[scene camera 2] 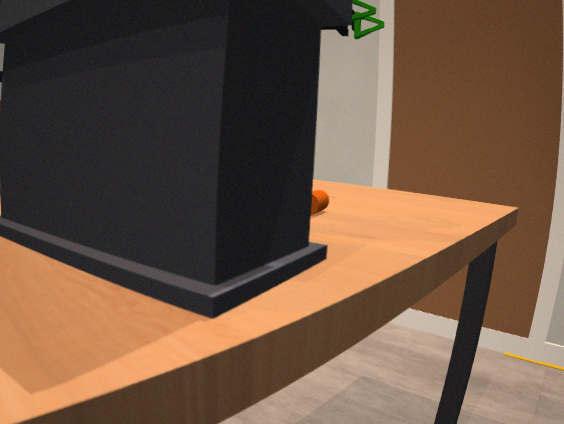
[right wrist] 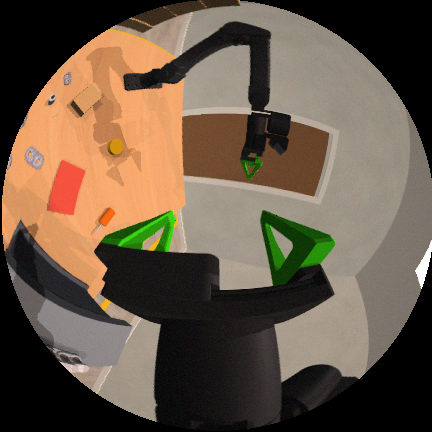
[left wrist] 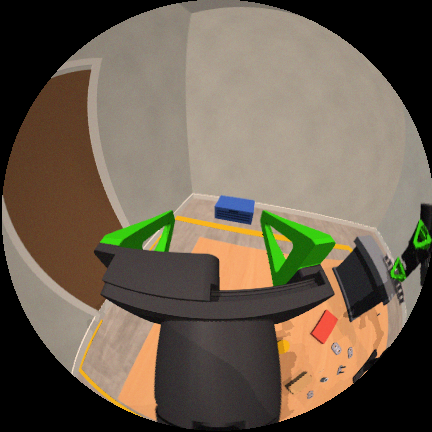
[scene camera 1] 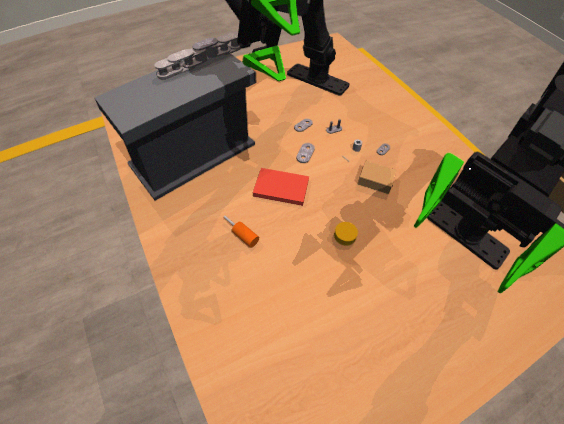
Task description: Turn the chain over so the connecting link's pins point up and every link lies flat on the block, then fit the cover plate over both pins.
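Places are measured from the left arm's base along level axes (x ahead, y left, z up), in metres.
Where they show: left gripper, fingertip midpoint: (scene camera 2: 380, 17) (right wrist: 249, 171) (left wrist: 217, 214) (scene camera 1: 458, 256); right gripper, fingertip midpoint: (right wrist: 217, 214) (scene camera 1: 288, 58); left arm's base at its link origin: (right wrist: 143, 80) (scene camera 1: 467, 234); right arm's base at its link origin: (scene camera 1: 317, 80).
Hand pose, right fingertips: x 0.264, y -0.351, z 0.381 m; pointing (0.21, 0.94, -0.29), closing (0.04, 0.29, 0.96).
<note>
Each offset is from my right fingertips to the centre of the thing. "spot": to the spot under its first point.
The grey chain @[spot: dx +0.013, dy -0.307, dz -0.126 m] (scene camera 1: 182, 57) (right wrist: 67, 356) lies along the top of the dark block @[dx +0.054, dy -0.282, dz -0.271 m] (scene camera 1: 170, 97) (scene camera 2: 125, 125) (right wrist: 85, 330); its right end in scene camera 1 is partly hidden by the right arm. Its pins cannot be made out. Two-hole plates @[dx -0.167, dy -0.084, dz -0.378 m] (scene camera 1: 305, 153) @[dx -0.242, dy -0.164, dz -0.379 m] (scene camera 1: 303, 125) @[dx -0.336, dy +0.048, dz -0.379 m] (scene camera 1: 383, 149) lie on the table; which is the cover plate cannot be told. A loose plate with two upright pins @[dx -0.295, dy -0.095, dz -0.365 m] (scene camera 1: 334, 127) stands near them. My right gripper (scene camera 1: 289, 56) (right wrist: 217, 214) is open and empty, beside the block's right end. My left gripper (scene camera 1: 459, 257) (left wrist: 217, 214) is open and empty, away from the block.
A red box @[dx -0.039, dy -0.042, dz -0.373 m] (scene camera 1: 281, 186) (right wrist: 67, 187), an orange-handled screwdriver @[dx +0.117, dy -0.013, dz -0.366 m] (scene camera 1: 245, 234) (right wrist: 107, 217), a yellow disc @[dx -0.049, dy +0.152, dz -0.371 m] (scene camera 1: 346, 232) (right wrist: 115, 146) and a tan block @[dx -0.229, dy +0.101, dz -0.366 m] (scene camera 1: 377, 175) (right wrist: 87, 99) lie on the table. A small grey roller @[dx -0.283, dy -0.004, dz -0.369 m] (scene camera 1: 357, 145) stands near the plates.
</note>
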